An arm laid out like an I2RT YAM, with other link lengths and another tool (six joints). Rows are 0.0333 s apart.
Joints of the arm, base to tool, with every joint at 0 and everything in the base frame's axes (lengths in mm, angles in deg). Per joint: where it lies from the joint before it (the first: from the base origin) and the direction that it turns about. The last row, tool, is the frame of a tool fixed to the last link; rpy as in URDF.
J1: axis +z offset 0 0 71.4
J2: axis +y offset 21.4 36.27 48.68
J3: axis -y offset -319.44 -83.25 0
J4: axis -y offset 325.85 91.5 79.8
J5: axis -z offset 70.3 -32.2 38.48
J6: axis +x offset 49.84 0 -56.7
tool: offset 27 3 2 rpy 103.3 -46.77 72.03
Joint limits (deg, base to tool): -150..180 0..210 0..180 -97..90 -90..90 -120..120
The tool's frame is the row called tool.
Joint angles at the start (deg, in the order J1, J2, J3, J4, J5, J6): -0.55, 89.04, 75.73, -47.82, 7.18, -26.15
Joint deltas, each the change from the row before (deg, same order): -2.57, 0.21, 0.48, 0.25, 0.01, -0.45; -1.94, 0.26, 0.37, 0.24, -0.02, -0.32; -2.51, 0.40, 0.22, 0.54, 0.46, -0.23; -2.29, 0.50, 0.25, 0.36, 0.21, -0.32; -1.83, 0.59, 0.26, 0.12, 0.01, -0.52; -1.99, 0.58, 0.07, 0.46, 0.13, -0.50; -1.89, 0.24, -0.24, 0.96, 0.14, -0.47
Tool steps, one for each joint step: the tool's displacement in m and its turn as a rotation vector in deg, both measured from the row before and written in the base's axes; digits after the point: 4 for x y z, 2 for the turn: 0.0021, -0.0184, 0.0021, -0.24, -0.46, -2.18; 0.0015, -0.0140, 0.0010, -0.16, -0.30, -1.65; 0.0012, -0.0190, -0.0006, -0.55, -0.27, -2.54; 0.0007, -0.0172, -0.0013, -0.35, -0.01, -2.12; 0.0004, -0.0137, -0.0022, -0.21, 0.33, -1.39; -0.0001, -0.0152, -0.0031, -0.33, 0.20, -1.63; -0.0011, -0.0144, -0.0024, -0.45, -0.31, -1.56
